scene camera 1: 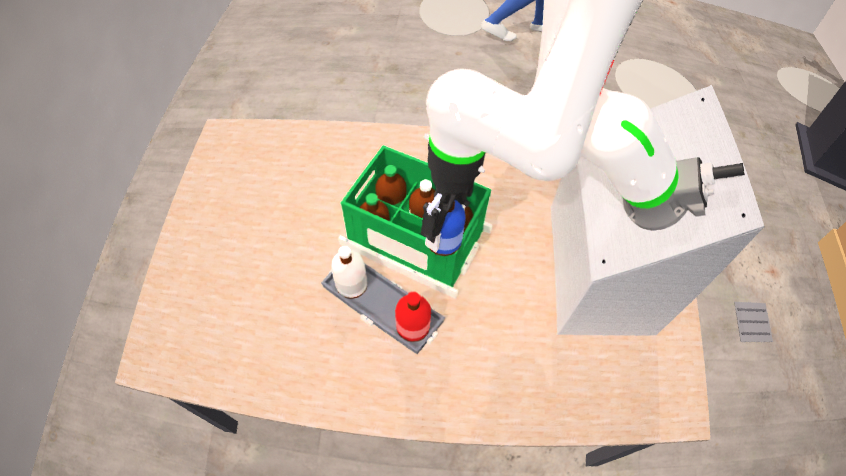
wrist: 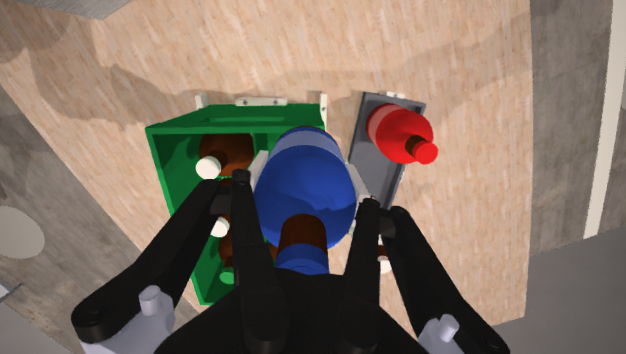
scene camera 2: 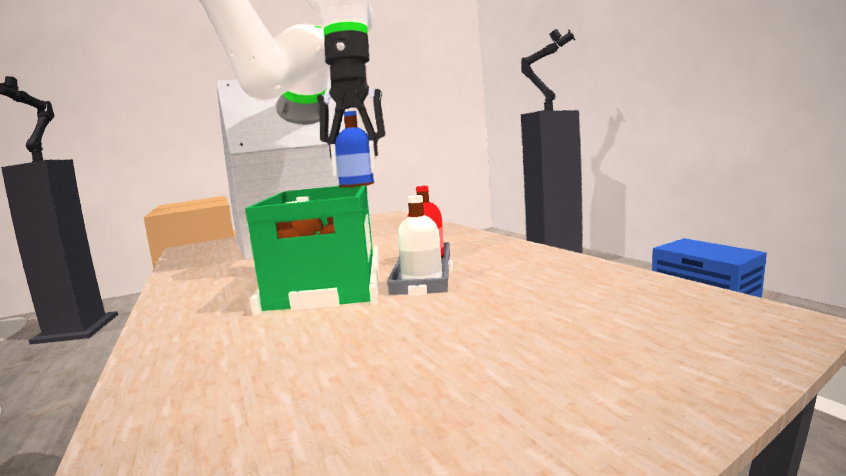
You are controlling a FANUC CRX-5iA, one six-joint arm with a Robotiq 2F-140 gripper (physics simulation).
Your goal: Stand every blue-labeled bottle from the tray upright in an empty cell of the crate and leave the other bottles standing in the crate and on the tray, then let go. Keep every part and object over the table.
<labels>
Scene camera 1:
my gripper: 443, 233
white bottle: 347, 266
red bottle: 413, 312
blue-labeled bottle: 452, 230
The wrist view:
my gripper: 305, 170
red bottle: 403, 136
blue-labeled bottle: 305, 199
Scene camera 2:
my gripper: 355, 174
white bottle: 418, 235
blue-labeled bottle: 352, 144
</labels>
